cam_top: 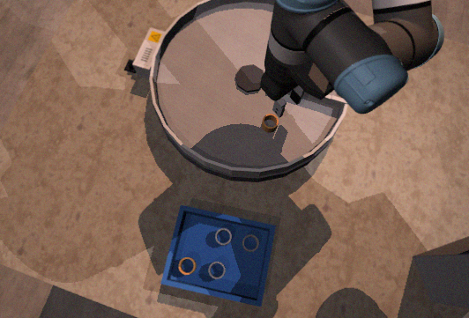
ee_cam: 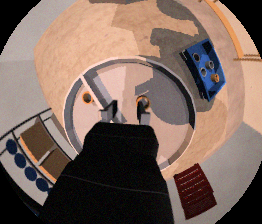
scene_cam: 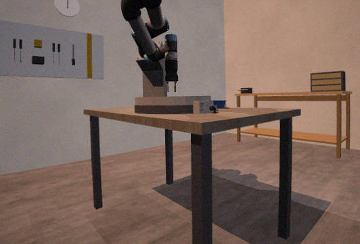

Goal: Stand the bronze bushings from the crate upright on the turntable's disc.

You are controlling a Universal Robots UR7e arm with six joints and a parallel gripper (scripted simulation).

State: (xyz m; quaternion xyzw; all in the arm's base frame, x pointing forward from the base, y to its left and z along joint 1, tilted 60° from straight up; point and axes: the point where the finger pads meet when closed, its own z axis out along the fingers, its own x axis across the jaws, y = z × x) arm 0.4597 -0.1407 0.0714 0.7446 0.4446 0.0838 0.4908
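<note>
My hand is 290 mm to the right of the blue crate, 100 mm short of it and 100 mm above it. Also, from my hand: turntable disc (80 mm to the right, 80 mm below, 80 mm ahead).
</note>
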